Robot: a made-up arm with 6 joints.
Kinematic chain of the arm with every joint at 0, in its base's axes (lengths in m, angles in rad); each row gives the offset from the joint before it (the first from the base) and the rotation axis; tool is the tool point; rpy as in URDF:
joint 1: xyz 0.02 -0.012 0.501 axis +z
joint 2: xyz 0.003 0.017 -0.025 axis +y
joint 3: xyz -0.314 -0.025 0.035 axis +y
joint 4: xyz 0.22 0.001 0.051 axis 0.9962 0 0.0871
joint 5: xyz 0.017 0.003 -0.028 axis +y
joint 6: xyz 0.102 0.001 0.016 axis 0.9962 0 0.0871
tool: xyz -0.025 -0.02 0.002 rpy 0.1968 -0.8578 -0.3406
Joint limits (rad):
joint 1: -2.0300..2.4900
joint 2: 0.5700..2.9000
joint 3: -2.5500..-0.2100
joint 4: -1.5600..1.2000
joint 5: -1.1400..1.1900
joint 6: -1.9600..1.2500
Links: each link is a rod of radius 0.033 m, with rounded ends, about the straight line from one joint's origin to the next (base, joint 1, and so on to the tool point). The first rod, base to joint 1, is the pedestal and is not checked.
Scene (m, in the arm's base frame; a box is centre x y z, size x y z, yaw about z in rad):
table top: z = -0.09
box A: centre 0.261 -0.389 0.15 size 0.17 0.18 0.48 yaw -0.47
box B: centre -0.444 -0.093 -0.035 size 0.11 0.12 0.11 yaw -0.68
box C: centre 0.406 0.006 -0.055 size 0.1 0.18 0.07 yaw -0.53
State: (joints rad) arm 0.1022 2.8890 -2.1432 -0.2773 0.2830 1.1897
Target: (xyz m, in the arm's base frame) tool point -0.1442 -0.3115 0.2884
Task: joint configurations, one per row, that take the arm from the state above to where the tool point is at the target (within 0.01 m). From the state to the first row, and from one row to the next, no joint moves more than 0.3 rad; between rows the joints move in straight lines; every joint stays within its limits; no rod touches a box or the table.
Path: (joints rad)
1: -0.1541 2.6844 -2.0590 -0.3177 0.3379 1.2048
2: -0.4103 2.4797 -1.9747 -0.3582 0.3927 1.2199
3: -0.6666 2.2751 -1.8905 -0.3986 0.4476 1.2349
4: -0.9228 2.0704 -1.8062 -0.4390 0.5025 1.2500
5: -1.1670 2.2272 -1.6792 -0.4641 0.5574 1.2366
6: -1.4112 2.3839 -1.5522 -0.4892 0.6123 1.2232
7: -1.6554 2.5406 -1.4251 -0.5143 0.6672 1.2099
8: -1.8996 2.6973 -1.2981 -0.5394 0.7221 1.1965

